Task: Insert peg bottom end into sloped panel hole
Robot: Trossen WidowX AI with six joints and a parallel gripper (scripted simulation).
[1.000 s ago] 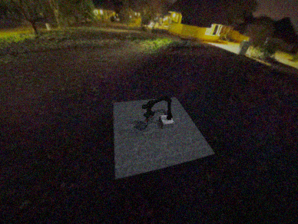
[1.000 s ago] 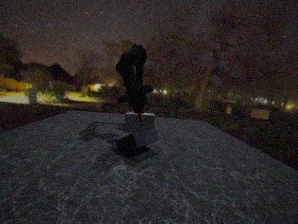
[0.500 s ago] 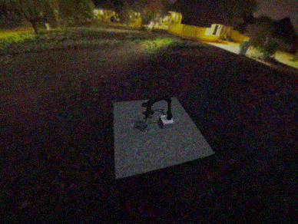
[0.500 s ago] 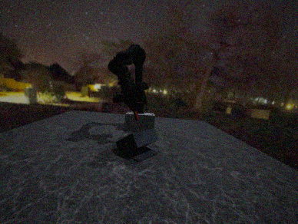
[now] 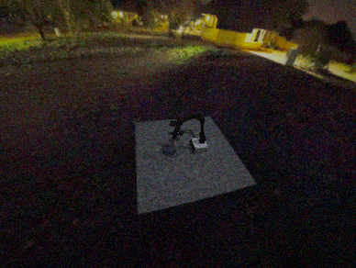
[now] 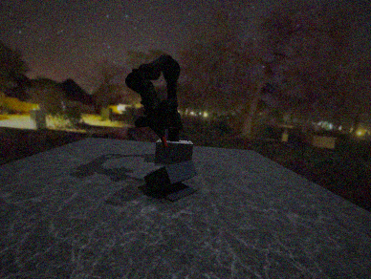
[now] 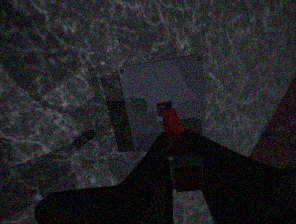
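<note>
My gripper tip is 60 mm short of the grey panel block, 50 mm to the right of it and 120 mm above it. Round my gripper tip: reddish peg (10 mm to the right, 10 mm above).
</note>
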